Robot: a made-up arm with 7 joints. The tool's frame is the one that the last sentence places.
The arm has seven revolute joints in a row. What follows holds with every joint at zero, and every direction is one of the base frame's.
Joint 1 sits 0.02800 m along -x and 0.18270 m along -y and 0.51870 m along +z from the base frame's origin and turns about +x.
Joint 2 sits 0.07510 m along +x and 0.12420 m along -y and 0.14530 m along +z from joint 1 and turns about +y.
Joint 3 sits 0.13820 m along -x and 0.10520 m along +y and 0.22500 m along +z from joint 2 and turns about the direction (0.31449, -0.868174, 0.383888).
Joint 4 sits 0.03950 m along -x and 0.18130 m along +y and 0.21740 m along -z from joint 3 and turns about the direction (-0.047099, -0.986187, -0.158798).
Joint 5 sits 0.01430 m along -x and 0.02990 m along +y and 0.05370 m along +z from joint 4 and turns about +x.
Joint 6 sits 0.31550 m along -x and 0.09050 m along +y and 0.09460 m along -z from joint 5 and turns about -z.
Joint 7 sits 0.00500 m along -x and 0.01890 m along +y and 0.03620 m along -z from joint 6 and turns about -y.
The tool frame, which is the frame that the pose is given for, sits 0.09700 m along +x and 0.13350 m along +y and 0.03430 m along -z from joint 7; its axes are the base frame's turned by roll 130.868, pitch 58.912 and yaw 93.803 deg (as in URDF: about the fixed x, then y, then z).
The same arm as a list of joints. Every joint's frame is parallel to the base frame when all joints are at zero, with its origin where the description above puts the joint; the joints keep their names.
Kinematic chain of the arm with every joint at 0, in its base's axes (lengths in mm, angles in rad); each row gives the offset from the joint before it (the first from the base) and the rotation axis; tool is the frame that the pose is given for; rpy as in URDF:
joint 1: xyz -28 -182.7 518.7 axis +x
joint 2: xyz 75.1 -124.2 145.3 axis +y
joint 3: xyz -138.2 105.2 225 axis 0.31449 -0.868174 0.383888
joint 4: xyz -39.5 181.3 -217.4 axis -0.047099 -0.986187 -0.158798
joint 5: xyz -14.3 29.9 53.7 axis +x
joint 6: xyz -315.5 90.5 -94.6 axis -z
joint 7: xyz -5 18.9 -36.2 axis -y
tool: xyz 97 133.5 -34.3 rpy 2.2841 1.0282 1.6372

